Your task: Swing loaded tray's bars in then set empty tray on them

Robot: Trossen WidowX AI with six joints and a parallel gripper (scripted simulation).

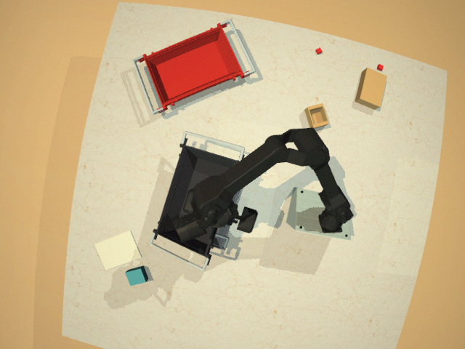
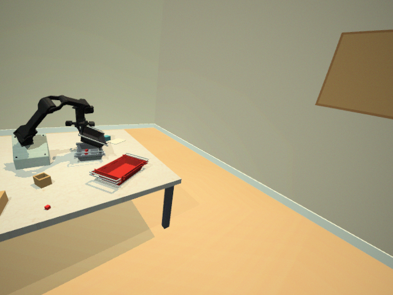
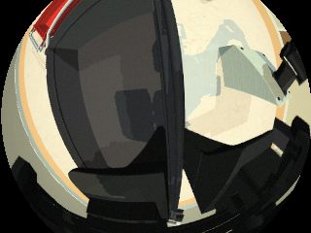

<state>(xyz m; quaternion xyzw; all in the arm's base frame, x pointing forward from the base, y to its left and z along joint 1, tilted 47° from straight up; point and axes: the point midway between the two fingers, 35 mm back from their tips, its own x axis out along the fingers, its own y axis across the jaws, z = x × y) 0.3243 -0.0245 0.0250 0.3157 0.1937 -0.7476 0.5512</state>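
Now: the black tray 80 mm ahead of my gripper tip, 20 mm to the right of it and 10 mm below it. Also, from my gripper tip: cream flat pad: 360 mm ahead, 190 mm to the left, 180 mm below; then teal cube: 280 mm ahead, 260 mm to the left, 160 mm below; then wooden box: 300 mm to the right, 290 mm behind, 160 mm below.
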